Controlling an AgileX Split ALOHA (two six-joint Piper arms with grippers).
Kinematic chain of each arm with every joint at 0, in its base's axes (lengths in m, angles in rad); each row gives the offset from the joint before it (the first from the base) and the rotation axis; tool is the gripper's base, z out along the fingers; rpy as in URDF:
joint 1: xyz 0 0 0.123 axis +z
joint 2: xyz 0 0 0 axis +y
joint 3: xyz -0.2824 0 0.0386 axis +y
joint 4: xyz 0.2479 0 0.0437 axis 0.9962 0 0.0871
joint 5: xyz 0 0 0 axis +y
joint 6: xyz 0.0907 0 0.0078 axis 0.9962 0 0.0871
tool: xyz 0 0 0 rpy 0 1.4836 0
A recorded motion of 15 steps. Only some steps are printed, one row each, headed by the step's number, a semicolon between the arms.
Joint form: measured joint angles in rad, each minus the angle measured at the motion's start. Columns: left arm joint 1, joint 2, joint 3, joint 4, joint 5, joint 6; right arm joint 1, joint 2, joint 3, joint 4, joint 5, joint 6.
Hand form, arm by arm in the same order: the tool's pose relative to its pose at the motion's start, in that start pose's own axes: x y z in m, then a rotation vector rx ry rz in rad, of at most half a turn. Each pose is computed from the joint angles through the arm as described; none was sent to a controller.
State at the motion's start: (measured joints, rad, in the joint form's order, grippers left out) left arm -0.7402 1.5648 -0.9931 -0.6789 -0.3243 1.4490; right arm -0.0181 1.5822 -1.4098 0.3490 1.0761 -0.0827
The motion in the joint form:
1: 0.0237 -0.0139 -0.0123 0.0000 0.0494 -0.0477; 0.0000 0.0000 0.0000 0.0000 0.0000 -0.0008
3: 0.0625 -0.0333 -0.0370 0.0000 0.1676 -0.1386; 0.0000 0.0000 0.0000 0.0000 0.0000 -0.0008
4: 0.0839 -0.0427 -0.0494 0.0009 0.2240 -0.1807; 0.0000 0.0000 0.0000 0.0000 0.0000 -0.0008
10: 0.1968 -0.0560 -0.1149 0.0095 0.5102 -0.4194; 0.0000 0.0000 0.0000 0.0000 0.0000 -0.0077
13: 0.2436 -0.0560 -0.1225 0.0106 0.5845 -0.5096; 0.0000 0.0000 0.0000 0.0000 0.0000 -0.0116
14: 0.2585 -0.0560 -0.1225 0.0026 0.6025 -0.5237; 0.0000 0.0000 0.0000 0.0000 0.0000 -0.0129
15: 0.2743 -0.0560 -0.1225 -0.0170 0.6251 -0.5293; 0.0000 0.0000 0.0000 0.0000 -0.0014 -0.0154
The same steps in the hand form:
1: 0.0011 0.0077 -0.0017 0.0151 0.0054 -0.0580; 0.0000 0.0000 0.0000 0.0000 0.0000 -0.0008
3: 0.0026 0.0172 -0.0044 0.0750 0.0208 -0.1650; 0.0000 0.0000 0.0000 0.0000 0.0000 -0.0008
4: 0.0038 0.0225 -0.0060 0.1006 0.0306 -0.2142; 0.0000 0.0000 0.0000 0.0000 0.0000 -0.0008
10: 0.0169 0.0431 -0.0097 0.2384 0.1249 -0.4814; 0.0000 0.0000 0.0000 0.0000 0.0000 -0.0077
13: 0.0275 0.0494 -0.0111 0.2621 0.1777 -0.5867; 0.0000 0.0000 0.0000 0.0000 0.0000 -0.0116
14: 0.0312 0.0513 -0.0116 0.2662 0.1919 -0.6145; 0.0000 0.0000 0.0000 0.0000 0.0000 -0.0129
15: 0.0347 0.0529 -0.0122 0.2746 0.2049 -0.6459; -0.0001 0.0000 0.0000 0.0001 -0.0014 -0.0154

